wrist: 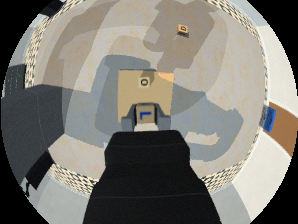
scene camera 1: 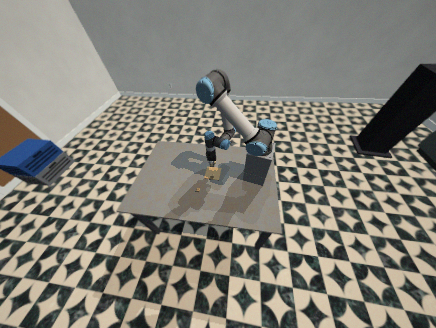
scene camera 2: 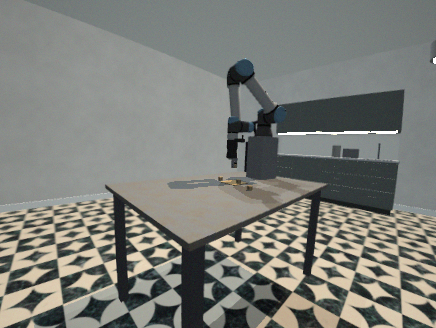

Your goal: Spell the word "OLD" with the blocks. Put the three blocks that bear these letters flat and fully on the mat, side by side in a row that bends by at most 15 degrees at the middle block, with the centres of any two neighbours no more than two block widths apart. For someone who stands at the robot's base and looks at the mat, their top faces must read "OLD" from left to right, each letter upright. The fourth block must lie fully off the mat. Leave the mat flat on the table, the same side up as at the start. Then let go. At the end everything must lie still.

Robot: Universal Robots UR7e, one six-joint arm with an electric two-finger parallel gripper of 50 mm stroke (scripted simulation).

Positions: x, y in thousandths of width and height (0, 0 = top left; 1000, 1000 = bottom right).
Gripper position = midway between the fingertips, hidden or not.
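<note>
My gripper (wrist: 488, 493) is visible, as is a tan mat (wrist: 542, 404).
</note>
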